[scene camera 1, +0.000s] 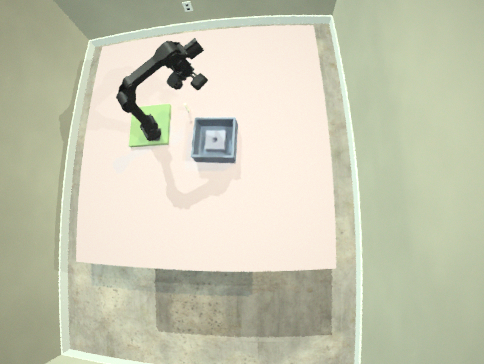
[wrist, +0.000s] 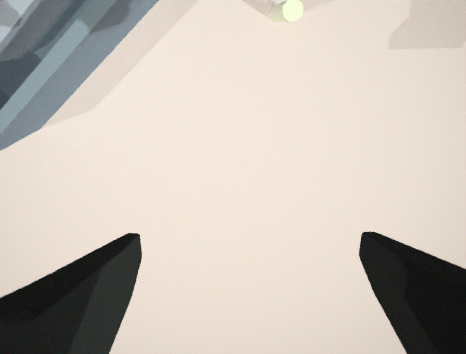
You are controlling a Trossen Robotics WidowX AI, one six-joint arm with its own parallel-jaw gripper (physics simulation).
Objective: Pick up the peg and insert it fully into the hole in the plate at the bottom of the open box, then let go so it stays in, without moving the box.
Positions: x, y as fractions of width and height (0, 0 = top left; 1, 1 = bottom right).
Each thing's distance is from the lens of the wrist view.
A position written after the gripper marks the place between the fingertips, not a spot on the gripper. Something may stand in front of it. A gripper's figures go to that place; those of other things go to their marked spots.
gripper (wrist: 0.54, 0.69): 12 cm
blue-grey box (wrist: 0.15, 0.15): 25 cm
